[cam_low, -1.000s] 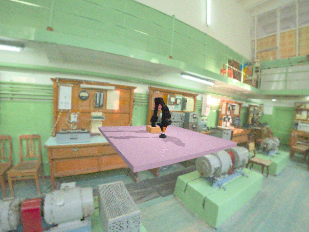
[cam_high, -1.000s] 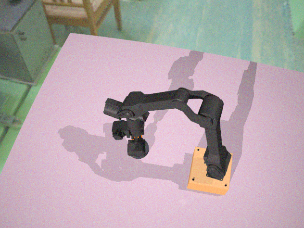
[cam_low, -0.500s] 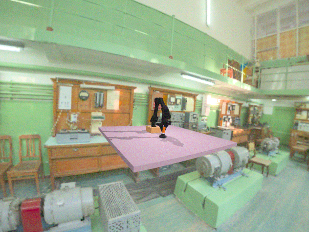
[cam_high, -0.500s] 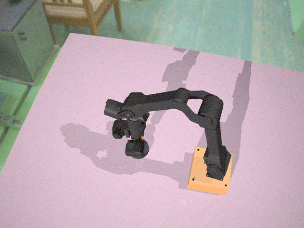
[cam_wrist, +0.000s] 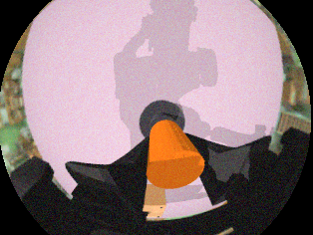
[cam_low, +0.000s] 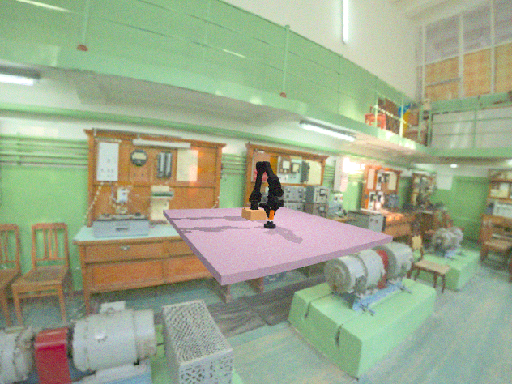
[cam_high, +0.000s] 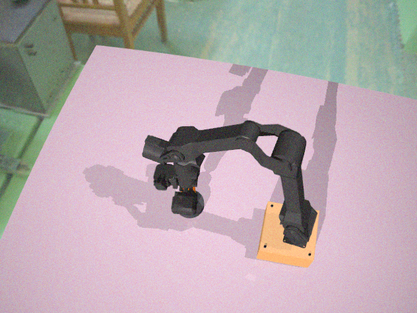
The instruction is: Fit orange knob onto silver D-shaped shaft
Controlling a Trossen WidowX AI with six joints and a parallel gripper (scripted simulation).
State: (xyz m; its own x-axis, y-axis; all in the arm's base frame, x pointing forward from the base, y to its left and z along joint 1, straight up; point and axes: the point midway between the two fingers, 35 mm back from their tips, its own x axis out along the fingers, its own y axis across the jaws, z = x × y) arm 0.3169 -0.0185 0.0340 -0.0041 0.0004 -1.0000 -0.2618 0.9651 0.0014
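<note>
Now: the orange knob 3 cm above my gripper tip. Round my gripper tip: dark round pedestal (4 cm below).
</note>
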